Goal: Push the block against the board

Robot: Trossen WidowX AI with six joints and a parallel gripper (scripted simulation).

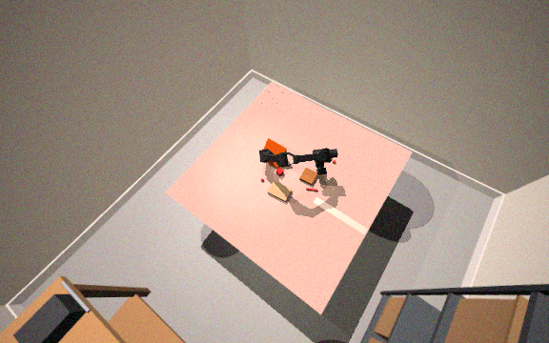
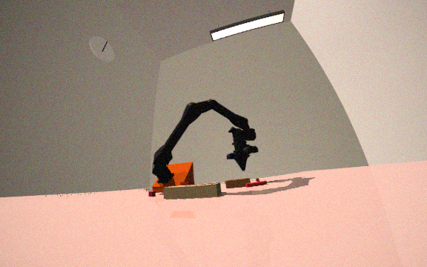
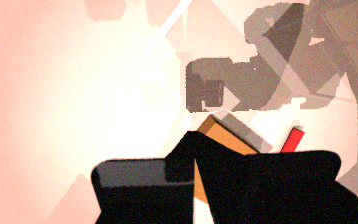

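My gripper tip is 80 mm to the left of the square block, 50 mm above it and 20 mm past it. The rest, counted from my gripper tip: tan board 300 mm to the right, 110 mm behind, 50 mm below; red stick 140 mm to the right, 60 mm below, 60 mm ahead.
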